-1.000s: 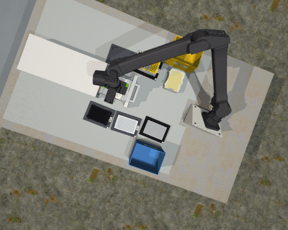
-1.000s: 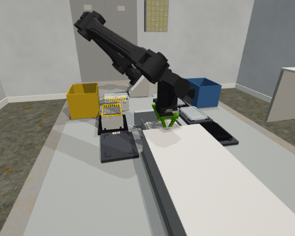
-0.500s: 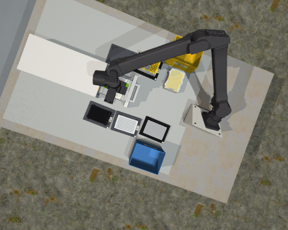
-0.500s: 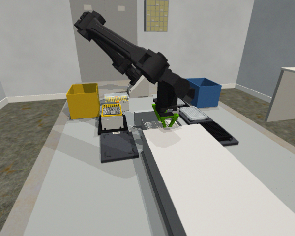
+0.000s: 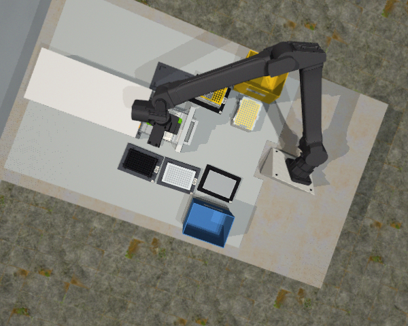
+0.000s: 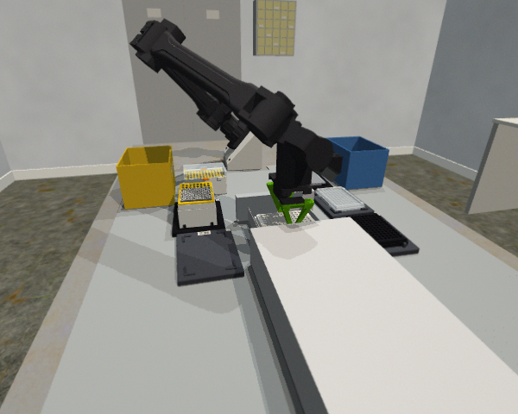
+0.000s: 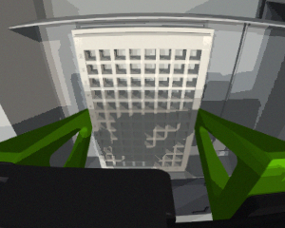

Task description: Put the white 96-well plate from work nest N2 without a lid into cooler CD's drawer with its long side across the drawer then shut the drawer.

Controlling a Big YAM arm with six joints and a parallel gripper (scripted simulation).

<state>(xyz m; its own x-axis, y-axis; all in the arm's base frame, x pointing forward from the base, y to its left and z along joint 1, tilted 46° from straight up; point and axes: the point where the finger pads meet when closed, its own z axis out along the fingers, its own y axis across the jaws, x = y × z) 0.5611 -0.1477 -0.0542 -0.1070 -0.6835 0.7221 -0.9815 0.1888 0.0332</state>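
Right now my hand is 10 mm above the white 96-well plate. From my hand the other things lie so: cooler CD: 170 mm ahead, 20 mm to the right, 10 mm below; black plate: 190 mm to the left, 70 mm ahead, 20 mm below; cooler's drawer: 40 mm ahead, 20 mm below, 10 mm to the right.
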